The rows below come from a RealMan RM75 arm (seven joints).
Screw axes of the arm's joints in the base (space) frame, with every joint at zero. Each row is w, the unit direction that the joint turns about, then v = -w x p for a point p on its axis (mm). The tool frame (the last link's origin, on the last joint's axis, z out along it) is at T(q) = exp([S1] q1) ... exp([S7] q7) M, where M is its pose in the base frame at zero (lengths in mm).
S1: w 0 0 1 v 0.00 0.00 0.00
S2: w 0 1 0 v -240.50 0.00 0.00
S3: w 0 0 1 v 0.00 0.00 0.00
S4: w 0 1 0 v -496.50 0.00 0.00
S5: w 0 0 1 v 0.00 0.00 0.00
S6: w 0 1 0 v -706.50 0.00 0.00
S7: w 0 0 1 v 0.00 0.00 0.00
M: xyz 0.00 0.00 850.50 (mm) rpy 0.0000 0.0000 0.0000 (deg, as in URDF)
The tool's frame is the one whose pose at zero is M.
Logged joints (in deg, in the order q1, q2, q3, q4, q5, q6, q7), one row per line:
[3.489, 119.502, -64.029, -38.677, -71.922, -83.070, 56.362]
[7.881, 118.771, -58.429, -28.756, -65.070, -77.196, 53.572]
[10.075, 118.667, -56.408, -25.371, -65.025, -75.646, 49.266]
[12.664, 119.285, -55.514, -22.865, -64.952, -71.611, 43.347]
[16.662, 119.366, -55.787, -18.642, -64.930, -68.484, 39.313]
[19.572, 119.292, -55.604, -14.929, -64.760, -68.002, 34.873]
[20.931, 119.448, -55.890, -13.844, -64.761, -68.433, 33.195]
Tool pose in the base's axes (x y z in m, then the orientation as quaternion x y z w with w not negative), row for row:
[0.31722, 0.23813, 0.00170, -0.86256, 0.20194, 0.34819, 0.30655]
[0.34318, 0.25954, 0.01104, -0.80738, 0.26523, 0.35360, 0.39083]
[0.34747, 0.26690, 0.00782, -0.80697, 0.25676, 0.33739, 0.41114]
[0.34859, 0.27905, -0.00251, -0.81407, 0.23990, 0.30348, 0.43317]
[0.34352, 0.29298, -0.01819, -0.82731, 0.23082, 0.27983, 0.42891]
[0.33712, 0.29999, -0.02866, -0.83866, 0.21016, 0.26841, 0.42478]
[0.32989, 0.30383, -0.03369, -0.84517, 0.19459, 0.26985, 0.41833]
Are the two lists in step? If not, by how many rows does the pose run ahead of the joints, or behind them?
They are in step.
